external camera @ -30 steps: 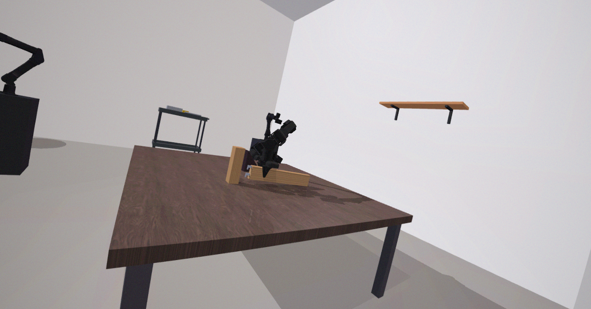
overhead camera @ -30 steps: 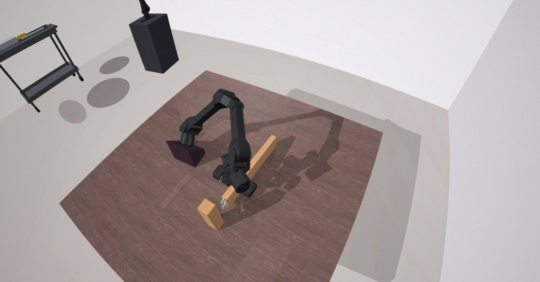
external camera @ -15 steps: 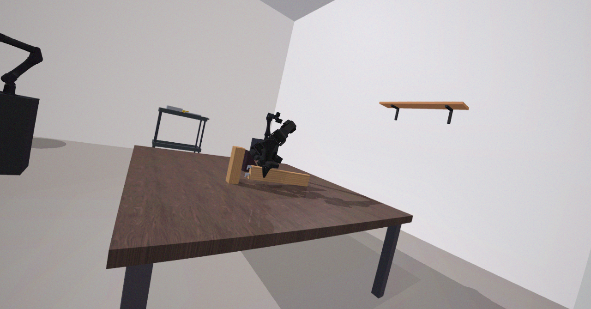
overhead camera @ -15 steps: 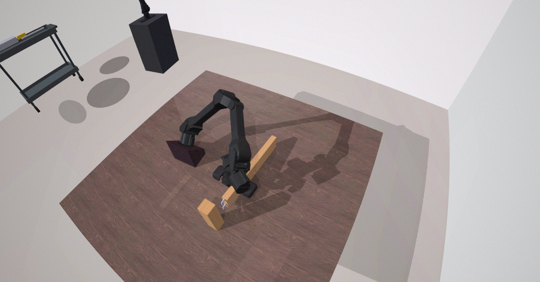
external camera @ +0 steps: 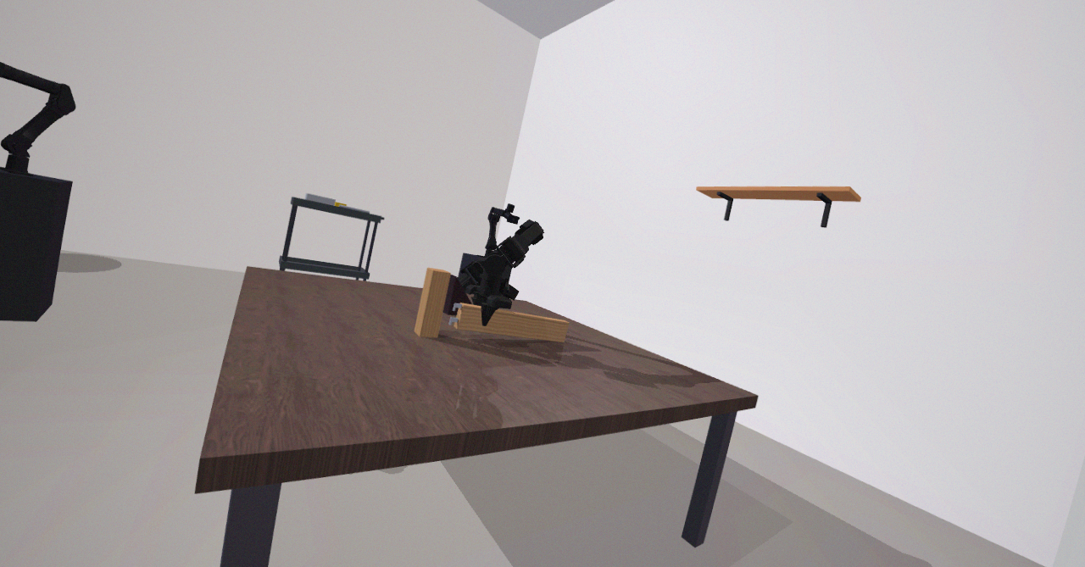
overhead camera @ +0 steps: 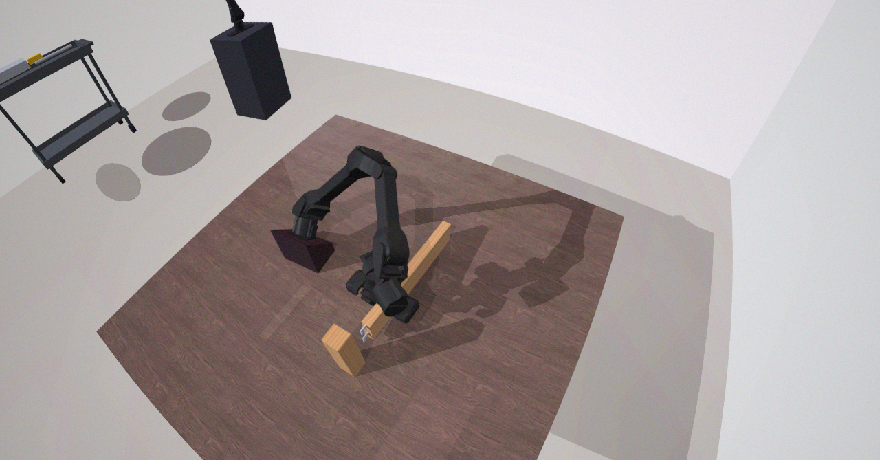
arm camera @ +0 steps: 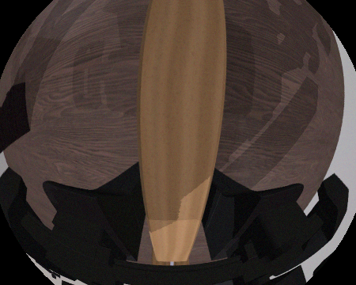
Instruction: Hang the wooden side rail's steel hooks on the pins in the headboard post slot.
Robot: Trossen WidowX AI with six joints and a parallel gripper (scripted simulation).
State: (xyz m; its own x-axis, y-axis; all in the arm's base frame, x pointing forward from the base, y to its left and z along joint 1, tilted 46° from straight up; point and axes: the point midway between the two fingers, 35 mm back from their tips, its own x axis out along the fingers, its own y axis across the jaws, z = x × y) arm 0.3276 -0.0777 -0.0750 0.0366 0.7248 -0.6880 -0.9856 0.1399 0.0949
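The headboard post is 30 mm behind my gripper tip, 160 mm to the right of it and 40 mm above it.
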